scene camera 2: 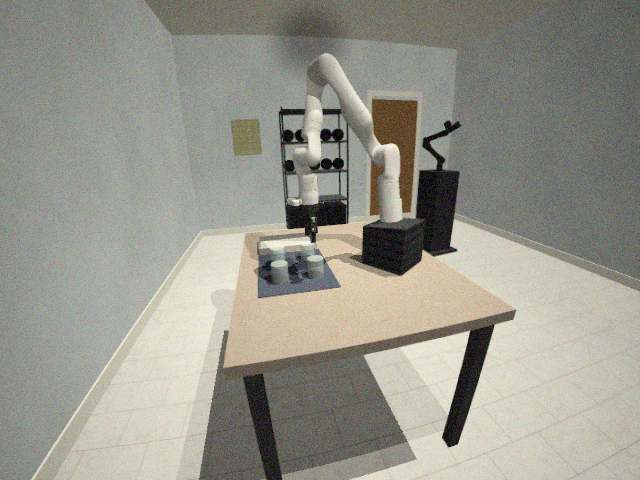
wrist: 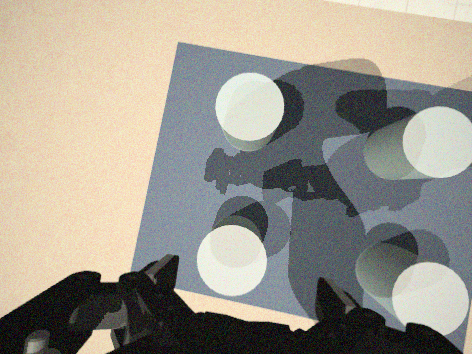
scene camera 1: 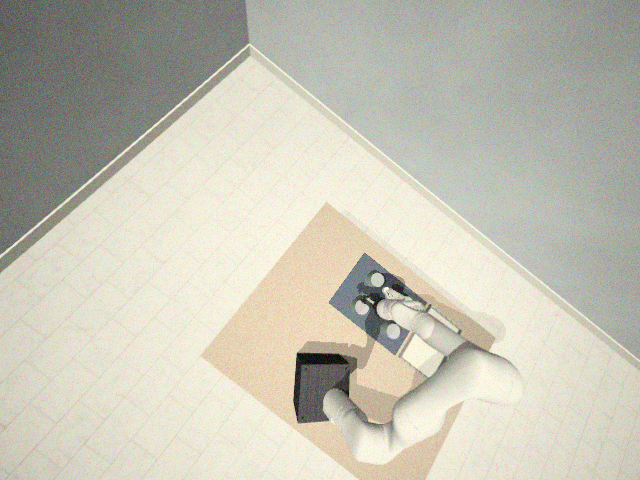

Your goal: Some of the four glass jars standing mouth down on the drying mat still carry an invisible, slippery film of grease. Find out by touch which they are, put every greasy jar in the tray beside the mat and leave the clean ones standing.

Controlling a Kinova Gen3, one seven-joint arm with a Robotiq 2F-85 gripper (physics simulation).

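Seen in the pictures: gripper, fingertip midpoint: (scene camera 2: pixel 310 238) (wrist: pixel 245 282) (scene camera 1: pixel 372 307); arm's base at its link origin: (scene camera 2: pixel 390 220) (scene camera 1: pixel 334 401).
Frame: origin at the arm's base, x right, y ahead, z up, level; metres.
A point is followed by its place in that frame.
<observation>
Four pale jars stand mouth down on the blue mat (scene camera 1: pixel 343 297) {x -0.112, y 0.378, z -0.181 m} (scene camera 2: pixel 266 291) {x -0.092, y 0.591, z -0.181 m} (wrist: pixel 165 150) {x -0.130, y 0.484, z -0.181 m}. The jar farthest from the tray and the arm's base (scene camera 1: pixel 377 279) (scene camera 2: pixel 279 271) (wrist: pixel 250 106) stands beside a base-side jar (scene camera 1: pixel 361 306) {x -0.037, y 0.376, z -0.106 m} (scene camera 2: pixel 315 266) {x -0.064, y 0.385, z -0.128 m} (wrist: pixel 231 260) {x -0.033, y 0.374, z -0.106 m}. Nearer the tray (scene camera 1: pixel 423 353) {x 0.368, y 0.344, z -0.182 m} (scene camera 2: pixel 286 243) {x 0.393, y 0.403, z -0.181 m} stand another base-side jar (scene camera 1: pixel 393 330) {x 0.147, y 0.357, z -0.106 m} (scene camera 2: pixel 307 250) {x 0.117, y 0.362, z -0.129 m} (wrist: pixel 430 299) {x 0.149, y 0.354, z -0.106 m} and a far-side jar (scene camera 2: pixel 277 253) {x 0.119, y 0.502, z -0.122 m} (wrist: pixel 440 142) {x 0.153, y 0.497, z -0.106 m}, which the arm hides in scene camera 1. My gripper (scene camera 1: pixel 368 298) {x -0.021, y 0.387, z -0.025 m} (scene camera 2: pixel 313 240) {x -0.021, y 0.387, z -0.025 m} (wrist: pixel 245 282) {x -0.021, y 0.387, z -0.025 m} is open and empty, pointing down above jar height. Grease is not visible.
The arm stands on a black slatted box (scene camera 1: pixel 312 387) {x -0.104, y 0.006, z 0.011 m} (scene camera 2: pixel 387 248) {x -0.119, y 0.089, z -0.080 m} on the wooden table (scene camera 1: pixel 279 310) {x -0.347, y 0.177, z -0.184 m} (scene camera 2: pixel 361 315) {x -0.354, y 0.333, z -0.183 m}. The tray lies close beside the mat. A shelf rack (scene camera 2: pixel 282 175) and a black pedestal (scene camera 2: pixel 439 206) stand beyond the table.
</observation>
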